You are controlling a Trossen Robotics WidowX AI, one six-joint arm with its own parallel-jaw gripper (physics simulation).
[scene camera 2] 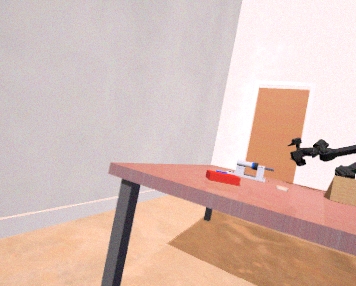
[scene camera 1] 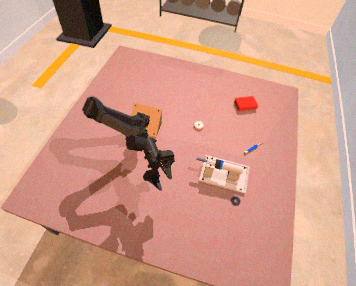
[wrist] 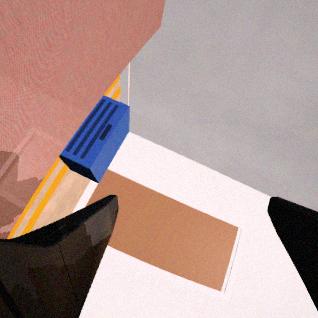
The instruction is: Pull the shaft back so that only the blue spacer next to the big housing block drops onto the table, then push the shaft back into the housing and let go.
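Seen in the pictures: gripper, fingertip midpoint: [scene camera 2: 289,152] [scene camera 1: 165,184] [wrist: 193,203]; arm's base, link origin: [scene camera 2: 350,191] [scene camera 1: 143,120].
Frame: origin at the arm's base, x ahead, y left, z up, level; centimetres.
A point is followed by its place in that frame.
Observation:
A pale fixture [scene camera 1: 243,188] [scene camera 2: 257,178] stands on the table with a big tan housing block [scene camera 1: 233,171] [scene camera 2: 245,164] at one end and a smaller upright at the other. The dark shaft [scene camera 1: 201,159] @[x 35.4, y -16.3, z 2.9 cm] [scene camera 2: 269,169] @[x 35.6, y -15.4, z 2.1 cm] sticks out past the smaller upright, towards the arm. The blue spacer [scene camera 1: 220,164] [scene camera 2: 255,166] sits on the shaft line next to the housing block. My gripper [scene camera 1: 165,183] @[x 24.7, y -40.0, z 16.6 cm] [scene camera 2: 291,151] @[x 24.7, y -40.0, z 16.6 cm] [wrist: 193,203] @[x 24.7, y -40.0, z 16.6 cm] is open and empty, held in the air apart from the shaft's outer end. The fixture does not show in the wrist view.
A red block [scene camera 1: 246,104] @[x 53.2, y 32.6, z -2.6 cm] [scene camera 2: 223,178] @[x 51.9, y 38.8, z -4.0 cm], a blue screwdriver [scene camera 1: 252,148] @[x 60.3, y 3.1, z -4.5 cm], a cream ring [scene camera 1: 195,127] @[x 27.7, y 7.8, z -4.9 cm] and a black ring [scene camera 1: 232,201] @[x 54.4, y -29.4, z -5.2 cm] lie on the table [scene camera 1: 175,80] @[x 6.4, y 42.3, z -5.7 cm] around the fixture. The arm stands on a wooden base [scene camera 1: 156,119] @[x 7.0, y 1.5, z 1.6 cm] [scene camera 2: 345,191] @[x 3.6, y 5.7, z -0.2 cm]. The wrist view shows a blue box [wrist: 90,150] beyond the table.

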